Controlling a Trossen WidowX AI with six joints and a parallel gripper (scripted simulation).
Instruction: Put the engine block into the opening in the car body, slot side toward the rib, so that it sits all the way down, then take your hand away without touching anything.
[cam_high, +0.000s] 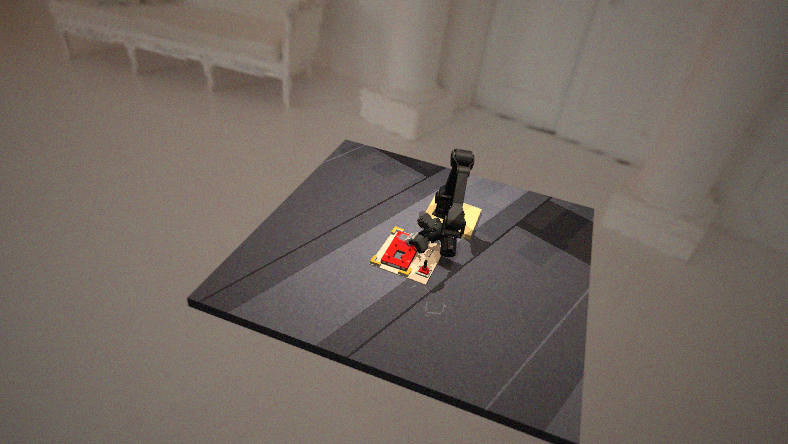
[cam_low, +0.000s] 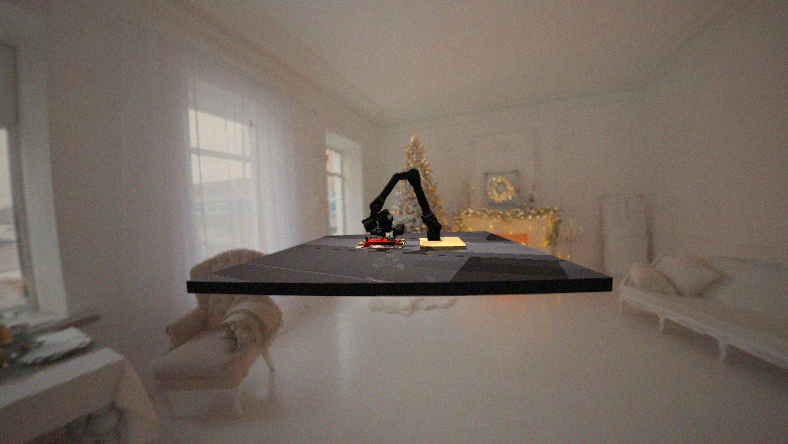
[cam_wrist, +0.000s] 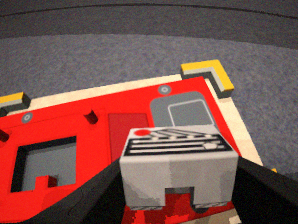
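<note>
Now: the grey engine block 10 mm to the left of my gripper tip.
</note>
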